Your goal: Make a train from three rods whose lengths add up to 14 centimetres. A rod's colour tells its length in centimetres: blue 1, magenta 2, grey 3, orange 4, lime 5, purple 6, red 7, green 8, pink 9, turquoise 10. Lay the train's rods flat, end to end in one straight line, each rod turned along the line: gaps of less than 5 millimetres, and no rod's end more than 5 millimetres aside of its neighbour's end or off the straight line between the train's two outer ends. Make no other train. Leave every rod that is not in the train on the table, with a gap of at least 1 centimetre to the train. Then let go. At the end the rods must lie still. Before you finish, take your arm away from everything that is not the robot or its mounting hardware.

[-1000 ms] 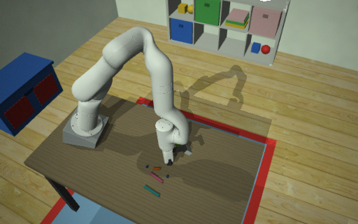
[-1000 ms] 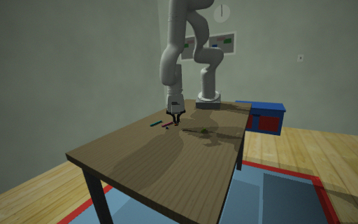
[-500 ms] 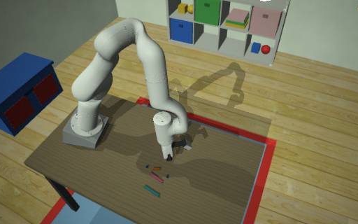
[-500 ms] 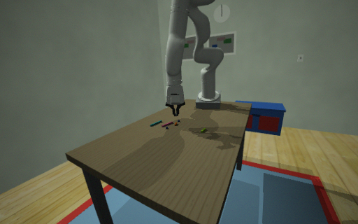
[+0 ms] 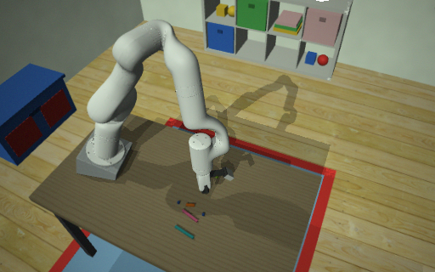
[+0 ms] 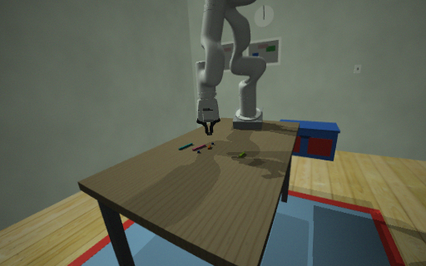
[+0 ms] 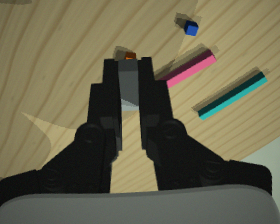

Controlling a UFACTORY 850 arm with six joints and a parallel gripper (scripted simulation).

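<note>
Right now the orange rod is 70 mm behind my hand, 30 mm to the right of it and 120 mm below it. Round my hand: pink rod (50 mm behind, 90 mm to the right, 120 mm below); grey rod (20 mm below); lime rod (10 mm behind, 160 mm to the left, 120 mm below).
</note>
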